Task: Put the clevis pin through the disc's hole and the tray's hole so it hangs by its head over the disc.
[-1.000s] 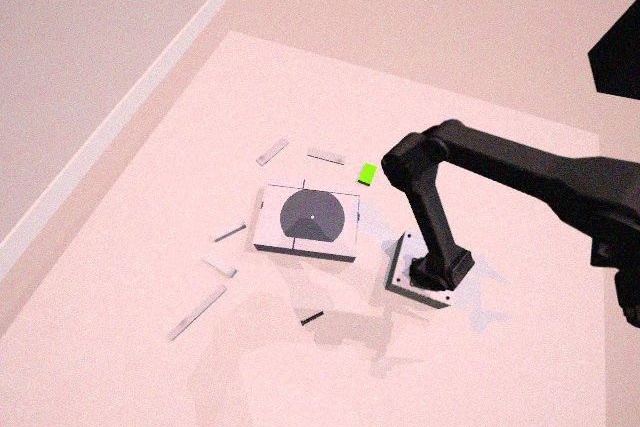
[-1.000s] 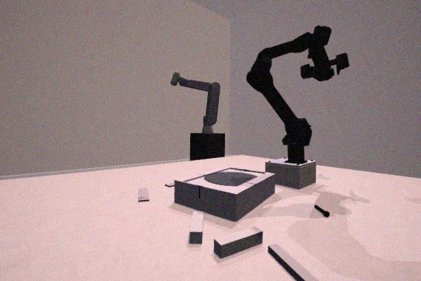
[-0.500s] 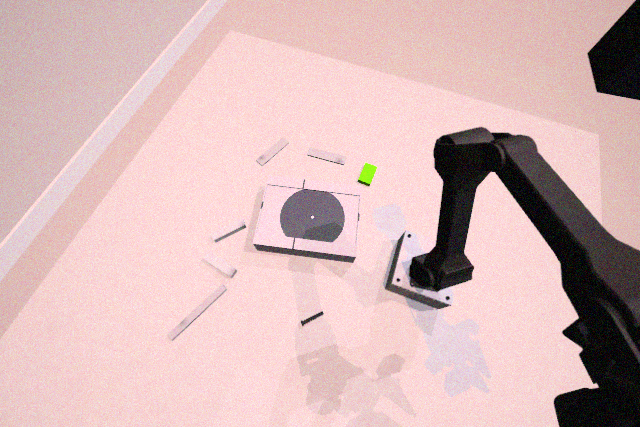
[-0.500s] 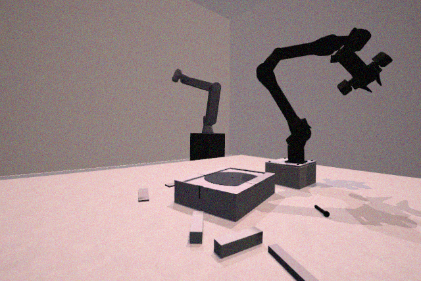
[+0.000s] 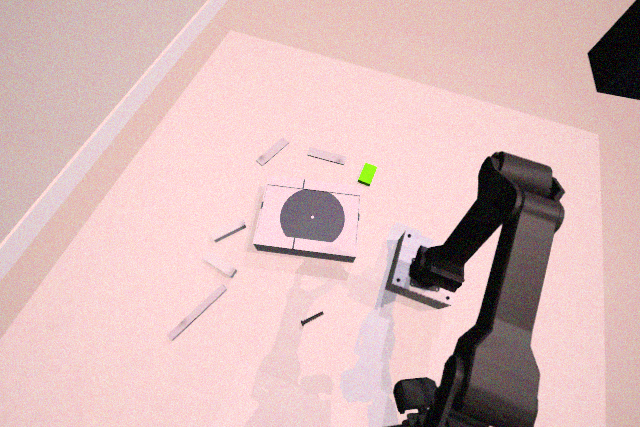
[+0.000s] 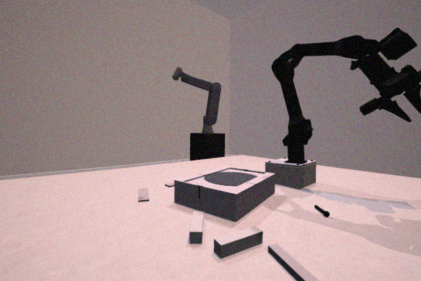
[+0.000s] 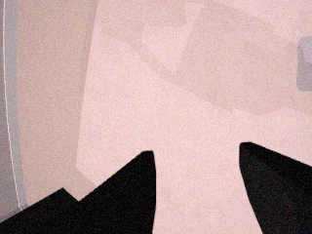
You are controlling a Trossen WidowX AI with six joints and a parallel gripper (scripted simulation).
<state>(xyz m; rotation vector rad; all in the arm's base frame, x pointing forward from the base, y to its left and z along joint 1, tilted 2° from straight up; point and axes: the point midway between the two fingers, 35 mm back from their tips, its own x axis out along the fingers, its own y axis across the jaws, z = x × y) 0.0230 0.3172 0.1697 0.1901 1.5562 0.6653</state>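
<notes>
The steel pin is 220 mm below my gripper tip, 210 mm ahead of it and 190 mm to the right of it. Round my gripper tip: rimmed tray (420 mm to the right, 270 mm ahead, 190 mm below); dark disc (420 mm to the right, 260 mm ahead, 170 mm below); bar (470 mm ahead, 220 mm below, 150 mm to the right).
</notes>
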